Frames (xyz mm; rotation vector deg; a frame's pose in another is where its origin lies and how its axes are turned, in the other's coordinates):
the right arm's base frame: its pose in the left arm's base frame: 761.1 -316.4 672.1 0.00 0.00 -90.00
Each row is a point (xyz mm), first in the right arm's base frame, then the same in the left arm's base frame.
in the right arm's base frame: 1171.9 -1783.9 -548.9
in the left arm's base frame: -1022.8 -1488.3 123.2
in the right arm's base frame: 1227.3 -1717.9 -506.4
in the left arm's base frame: -956.8 -1543.7 165.7
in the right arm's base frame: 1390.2 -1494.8 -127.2
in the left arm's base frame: -733.7 -1706.6 544.9
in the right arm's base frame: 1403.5 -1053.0 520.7
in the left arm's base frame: -291.9 -1719.9 1192.8
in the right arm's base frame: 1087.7 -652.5 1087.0
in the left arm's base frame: 108.6 -1404.1 1759.1
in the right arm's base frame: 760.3 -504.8 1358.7
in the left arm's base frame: 256.3 -1076.7 2030.8
